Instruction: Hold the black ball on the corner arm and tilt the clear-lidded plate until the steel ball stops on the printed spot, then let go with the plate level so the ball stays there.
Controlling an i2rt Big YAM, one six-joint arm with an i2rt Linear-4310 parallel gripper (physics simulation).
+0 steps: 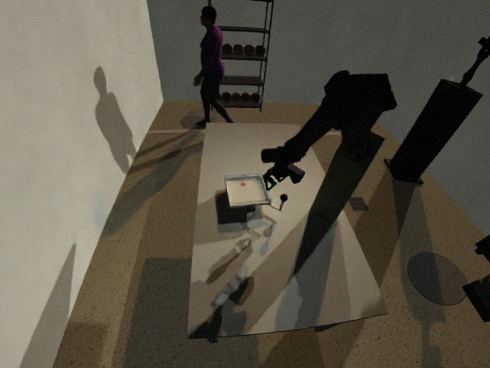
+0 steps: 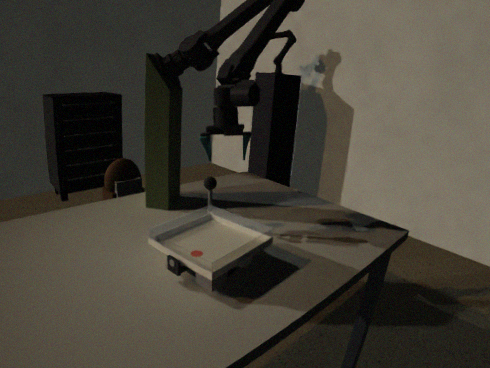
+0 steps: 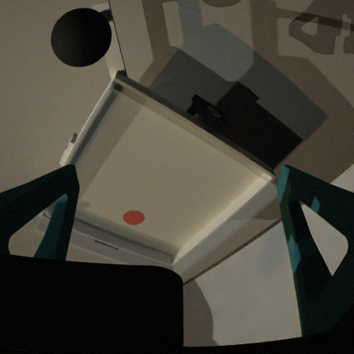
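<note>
The clear-lidded plate (image 1: 256,194) (image 2: 220,239) (image 3: 175,160) sits raised above the table on a dark mount; its exact tilt is hard to judge. The red printed spot (image 1: 243,184) (image 2: 197,253) (image 3: 133,217) lies off its middle, toward the side away from the black ball. The black ball (image 1: 284,197) (image 2: 210,183) (image 3: 81,37) stands on a thin post at the end of the corner arm (image 3: 115,52). My gripper (image 1: 275,182) (image 2: 226,159) (image 3: 177,175) is open and empty, pointing down, higher than the black ball and not touching it. I cannot make out the steel ball for certain.
The table (image 1: 227,142) (image 2: 65,280) carries the plate and several shadows. A green pillar (image 1: 345,180) (image 2: 162,145) stands beside the plate, under my arm. A dark pillar (image 1: 432,130) (image 2: 272,125) stands beyond. A person (image 1: 212,55) is near a shelf rack (image 1: 242,30) behind the table.
</note>
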